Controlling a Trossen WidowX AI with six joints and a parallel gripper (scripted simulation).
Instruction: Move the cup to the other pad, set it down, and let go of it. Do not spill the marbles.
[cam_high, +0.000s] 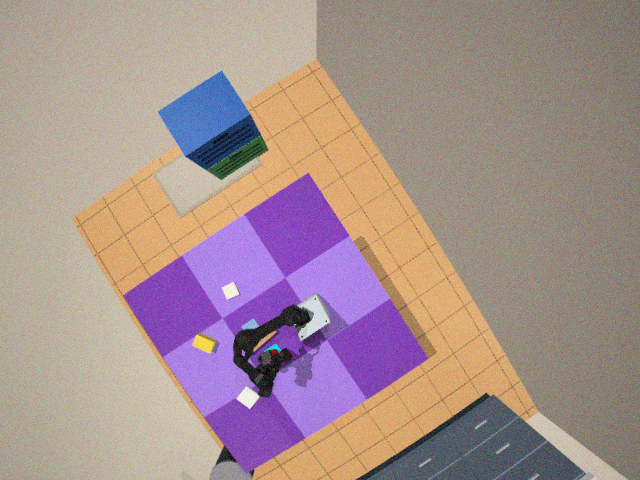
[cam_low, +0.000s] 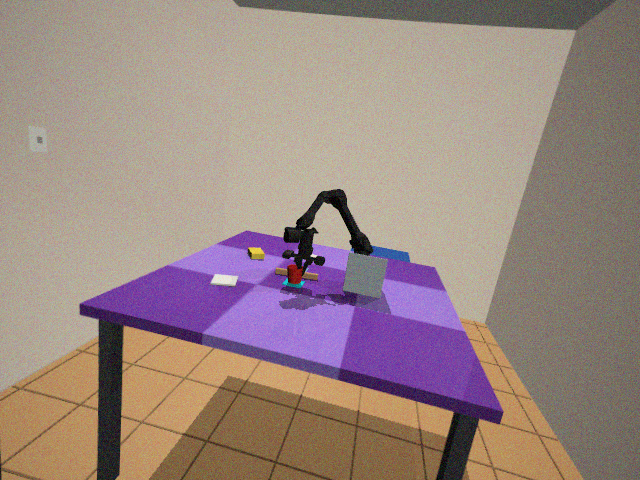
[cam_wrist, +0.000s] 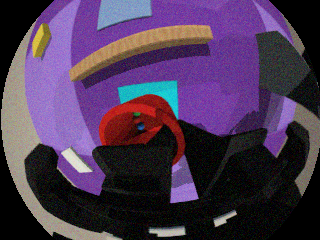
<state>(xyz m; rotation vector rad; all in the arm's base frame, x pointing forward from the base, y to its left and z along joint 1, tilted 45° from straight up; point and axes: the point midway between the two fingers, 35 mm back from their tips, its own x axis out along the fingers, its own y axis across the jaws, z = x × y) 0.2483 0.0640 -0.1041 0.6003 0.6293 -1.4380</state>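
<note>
The cyan pad lies 3 cm ahead of my gripper tip and 5 cm below it. From my gripper tip the other things lie so: red cup (3 cm ahead); light blue pad (6 cm ahead, 19 cm to the right, 5 cm below); wooden bar (5 cm ahead, 9 cm to the right, 4 cm below).
</note>
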